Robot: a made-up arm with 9 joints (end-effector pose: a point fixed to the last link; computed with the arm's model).
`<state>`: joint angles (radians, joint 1 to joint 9).
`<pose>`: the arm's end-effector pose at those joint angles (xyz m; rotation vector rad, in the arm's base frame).
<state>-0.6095 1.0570 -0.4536 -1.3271 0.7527 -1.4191 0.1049 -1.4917 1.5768</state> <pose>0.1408 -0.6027 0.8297 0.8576 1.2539 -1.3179</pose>
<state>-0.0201 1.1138 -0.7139 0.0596 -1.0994 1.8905 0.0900 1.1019 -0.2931</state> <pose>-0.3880 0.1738 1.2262 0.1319 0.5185 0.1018</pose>
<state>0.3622 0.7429 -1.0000 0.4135 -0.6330 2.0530 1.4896 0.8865 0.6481</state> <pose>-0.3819 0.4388 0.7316 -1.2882 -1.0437 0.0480</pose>
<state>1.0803 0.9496 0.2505 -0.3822 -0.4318 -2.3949 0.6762 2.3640 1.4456</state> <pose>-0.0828 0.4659 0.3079 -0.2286 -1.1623 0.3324</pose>
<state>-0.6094 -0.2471 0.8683 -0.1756 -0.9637 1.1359 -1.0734 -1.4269 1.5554</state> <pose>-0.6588 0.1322 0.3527 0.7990 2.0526 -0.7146</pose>
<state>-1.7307 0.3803 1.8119 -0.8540 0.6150 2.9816 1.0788 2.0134 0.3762</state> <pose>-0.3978 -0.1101 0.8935 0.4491 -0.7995 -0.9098</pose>
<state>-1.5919 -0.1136 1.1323 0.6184 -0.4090 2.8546 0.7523 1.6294 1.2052</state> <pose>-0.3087 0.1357 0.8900 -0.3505 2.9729 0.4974</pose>
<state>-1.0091 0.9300 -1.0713 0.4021 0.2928 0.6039 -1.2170 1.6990 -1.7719</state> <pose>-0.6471 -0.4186 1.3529 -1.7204 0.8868 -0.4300</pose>
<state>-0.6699 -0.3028 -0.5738 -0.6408 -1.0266 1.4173 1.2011 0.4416 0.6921</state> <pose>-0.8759 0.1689 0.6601 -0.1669 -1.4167 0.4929</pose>
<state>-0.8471 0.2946 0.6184 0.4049 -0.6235 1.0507 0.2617 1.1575 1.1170</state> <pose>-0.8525 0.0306 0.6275 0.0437 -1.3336 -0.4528</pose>
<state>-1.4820 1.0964 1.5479 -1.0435 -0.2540 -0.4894 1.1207 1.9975 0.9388</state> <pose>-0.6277 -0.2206 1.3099 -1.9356 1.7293 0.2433</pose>
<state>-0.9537 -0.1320 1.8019 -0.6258 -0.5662 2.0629 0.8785 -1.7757 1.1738</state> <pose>-0.4724 -0.0296 0.6050 -0.4010 0.6732 -2.4014</pose>
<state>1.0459 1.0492 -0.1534 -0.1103 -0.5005 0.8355 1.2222 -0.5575 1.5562</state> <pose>-0.4999 0.7657 0.8025 0.0697 -0.3512 1.1115</pose>
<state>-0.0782 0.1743 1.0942 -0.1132 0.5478 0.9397 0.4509 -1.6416 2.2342</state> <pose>-0.8539 0.1467 0.5370 -1.2526 1.8204 -1.2988</pose>
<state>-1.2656 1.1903 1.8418 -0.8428 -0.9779 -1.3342 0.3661 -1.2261 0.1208</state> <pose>-0.8984 0.0238 0.9222 -1.6788 1.1515 1.1984</pose>
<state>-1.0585 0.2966 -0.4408 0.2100 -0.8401 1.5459 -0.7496 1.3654 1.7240</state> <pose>-0.7235 0.0343 0.9163 1.4907 -0.4199 -2.2816</pose>
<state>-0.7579 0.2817 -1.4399 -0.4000 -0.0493 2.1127 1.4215 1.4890 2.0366</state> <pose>-0.4781 -0.1609 1.2091 0.4746 -0.5906 -2.0903</pose>
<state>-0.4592 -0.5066 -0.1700 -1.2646 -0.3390 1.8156 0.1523 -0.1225 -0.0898</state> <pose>-0.7429 0.3629 0.6810 0.1365 -0.9888 -0.2635</pose>
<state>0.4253 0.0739 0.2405 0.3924 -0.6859 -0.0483 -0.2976 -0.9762 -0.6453</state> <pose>-1.0596 0.3101 0.3040 -2.0602 -0.2422 -0.0564</pose>
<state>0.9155 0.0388 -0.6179 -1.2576 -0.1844 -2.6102 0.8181 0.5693 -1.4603</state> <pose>-0.1414 0.2803 0.4845 -1.2238 -0.0995 -0.1835</pose>
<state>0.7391 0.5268 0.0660 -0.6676 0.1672 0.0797 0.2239 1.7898 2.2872</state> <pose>-0.3502 0.7749 0.9136 -1.9798 0.4461 -1.1559</pose>
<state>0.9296 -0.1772 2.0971 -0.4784 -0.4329 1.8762 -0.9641 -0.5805 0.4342</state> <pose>-0.6498 -0.3526 0.6703 1.2919 1.3031 -2.5196</pose>
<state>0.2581 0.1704 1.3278 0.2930 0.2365 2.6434 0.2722 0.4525 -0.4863</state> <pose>-0.4524 -0.0031 0.4494 -0.7927 -1.3507 1.4919</pose>
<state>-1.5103 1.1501 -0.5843 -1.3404 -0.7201 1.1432 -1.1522 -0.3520 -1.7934</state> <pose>0.0459 -0.9651 0.9495 0.8261 2.2992 1.8010</pose>
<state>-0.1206 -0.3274 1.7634 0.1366 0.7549 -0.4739 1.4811 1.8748 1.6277</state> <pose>-0.8882 0.3898 0.3980 -1.6651 0.2875 -0.0612</pose>
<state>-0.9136 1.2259 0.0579 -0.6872 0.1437 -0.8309 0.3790 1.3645 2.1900</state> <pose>0.2908 -0.4130 1.4634 -0.5410 1.3930 0.7721</pose>
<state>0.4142 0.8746 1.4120 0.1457 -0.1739 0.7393 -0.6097 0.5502 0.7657</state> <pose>-0.8249 0.2361 1.1885 -1.0763 -0.6128 0.3377</pose>
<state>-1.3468 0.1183 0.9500 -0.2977 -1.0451 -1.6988 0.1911 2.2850 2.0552</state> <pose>-0.5518 0.3187 1.1480 -2.3366 1.8295 -0.6776</pose>
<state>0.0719 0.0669 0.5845 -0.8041 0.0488 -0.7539 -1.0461 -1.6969 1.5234</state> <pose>-0.5135 0.6838 1.0723 -1.1999 -0.7210 0.8182</pose>
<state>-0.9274 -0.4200 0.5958 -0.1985 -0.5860 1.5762 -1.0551 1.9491 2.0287</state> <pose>-0.5370 0.3207 0.5371 1.4015 -0.7327 -2.1463</pose>
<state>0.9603 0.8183 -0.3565 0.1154 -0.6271 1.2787 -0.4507 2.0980 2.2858</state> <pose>-0.5628 0.4948 0.6372 -1.1868 -1.1783 -1.6051</pose>
